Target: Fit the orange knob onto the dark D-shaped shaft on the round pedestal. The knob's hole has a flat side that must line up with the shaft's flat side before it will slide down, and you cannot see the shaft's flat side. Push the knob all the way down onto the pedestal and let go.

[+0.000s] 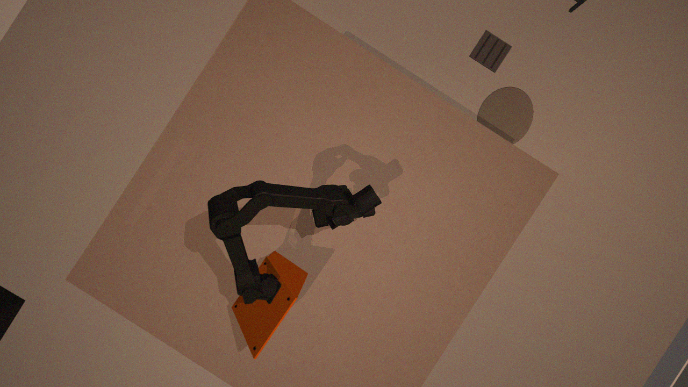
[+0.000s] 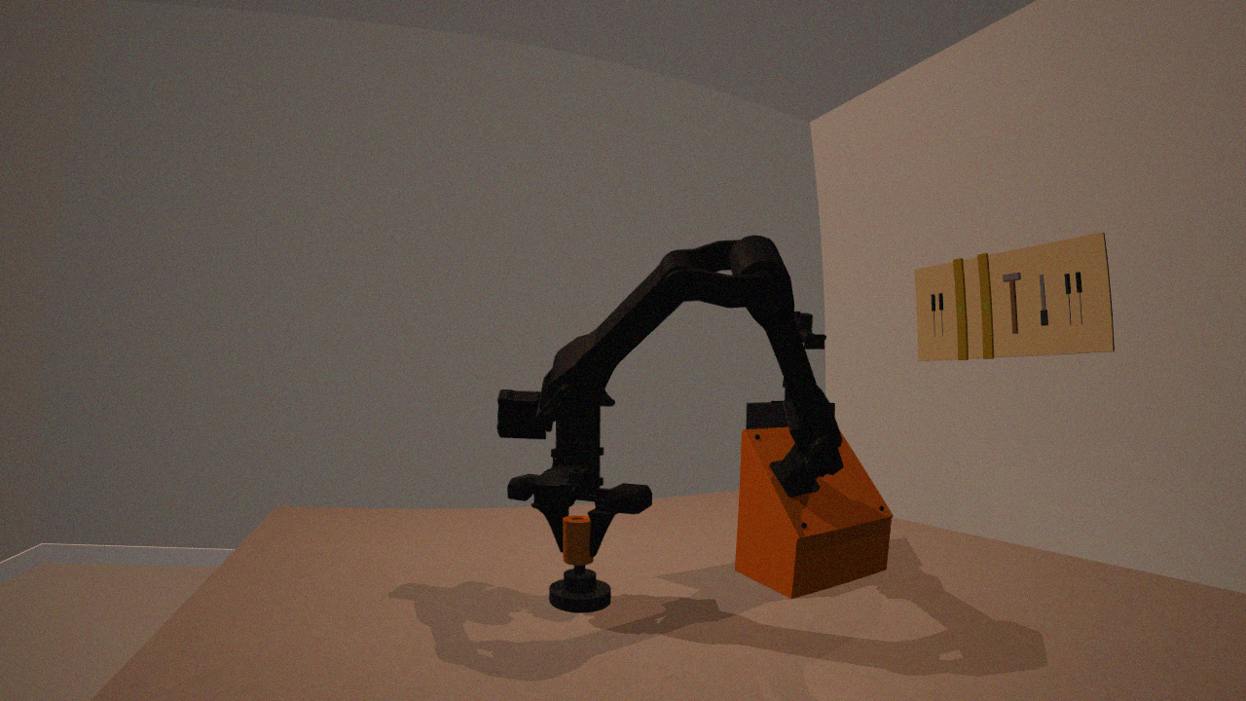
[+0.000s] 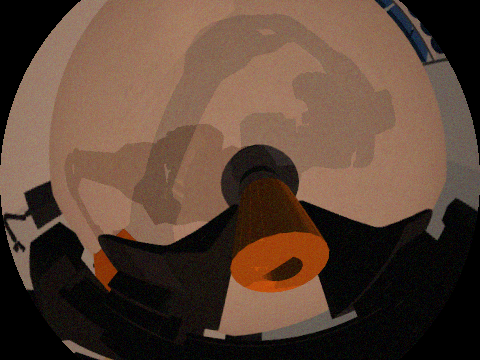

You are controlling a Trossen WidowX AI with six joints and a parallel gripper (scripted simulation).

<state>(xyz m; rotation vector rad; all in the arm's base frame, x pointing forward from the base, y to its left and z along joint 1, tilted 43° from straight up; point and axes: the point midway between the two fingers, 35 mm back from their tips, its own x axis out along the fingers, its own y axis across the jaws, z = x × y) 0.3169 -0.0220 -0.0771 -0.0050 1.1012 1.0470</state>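
My gripper tip is now 20 mm below the orange knob. The rest, counted from my gripper tip: round pedestal (40 mm below).
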